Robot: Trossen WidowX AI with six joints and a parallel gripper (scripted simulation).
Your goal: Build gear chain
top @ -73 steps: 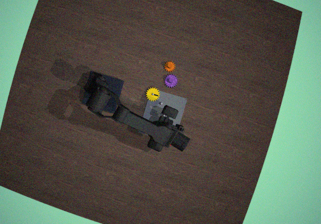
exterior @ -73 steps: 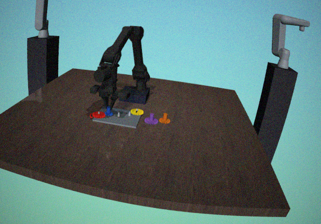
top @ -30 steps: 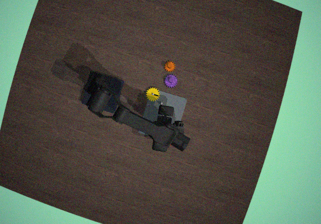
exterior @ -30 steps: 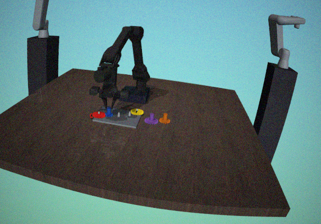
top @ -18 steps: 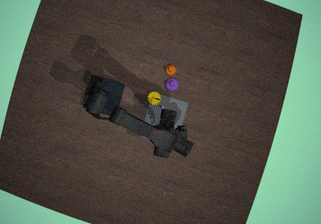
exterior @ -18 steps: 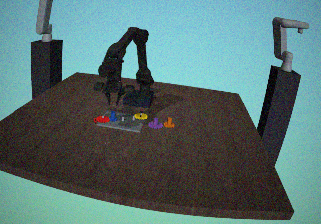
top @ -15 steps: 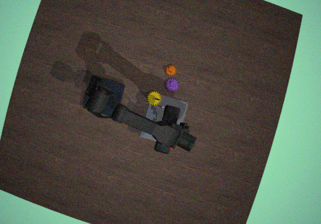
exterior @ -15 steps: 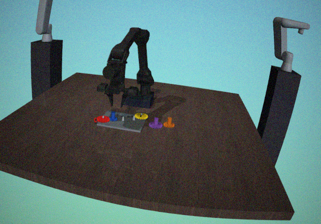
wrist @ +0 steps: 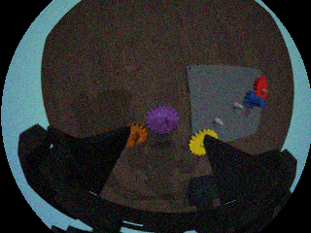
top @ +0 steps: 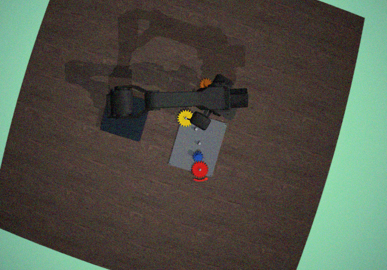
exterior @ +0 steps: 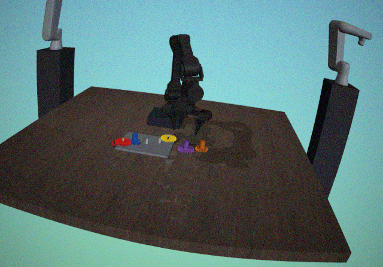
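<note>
The purple gear lies 10 mm behind my gripper tip, 10 mm to the left of it and 60 mm below it. Round my gripper tip: yellow gear (70 mm behind, 70 mm to the right, 60 mm below); blue gear (20 mm ahead, 200 mm to the right, 50 mm below); orange gear (40 mm behind, 70 mm to the left, 60 mm below).
</note>
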